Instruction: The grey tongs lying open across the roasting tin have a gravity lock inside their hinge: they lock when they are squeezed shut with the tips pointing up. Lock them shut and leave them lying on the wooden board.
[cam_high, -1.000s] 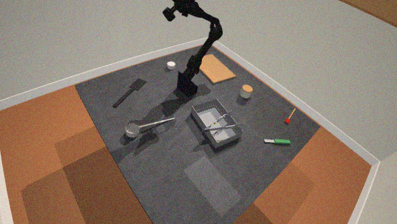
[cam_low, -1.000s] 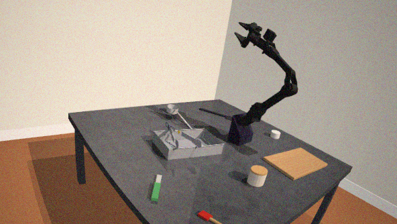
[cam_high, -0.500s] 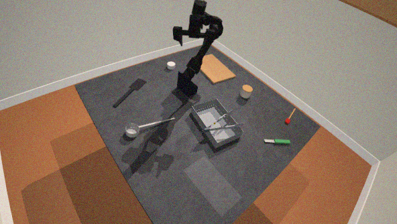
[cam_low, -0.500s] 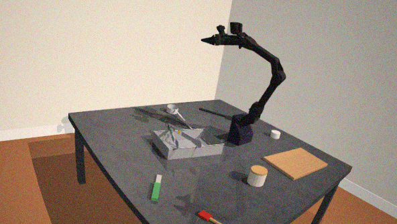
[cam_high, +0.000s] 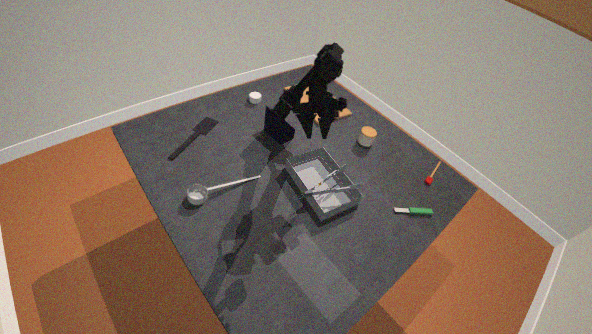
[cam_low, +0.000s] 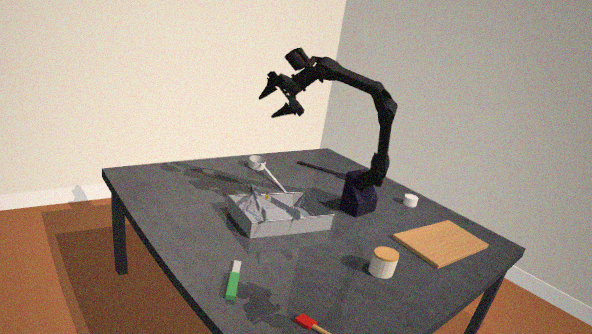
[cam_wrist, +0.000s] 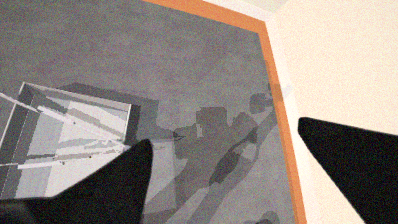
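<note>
Right now my gripper tip is 33 cm above the grey roasting tin and 14 cm to the right of it. The rest, counted from my gripper tip: green-handled tool (36 cm ahead, 35 cm below, 33 cm to the left); white puck (63 cm behind, 34 cm to the left, 34 cm below); black spatula (59 cm behind, 35 cm below, 7 cm to the right).
</note>
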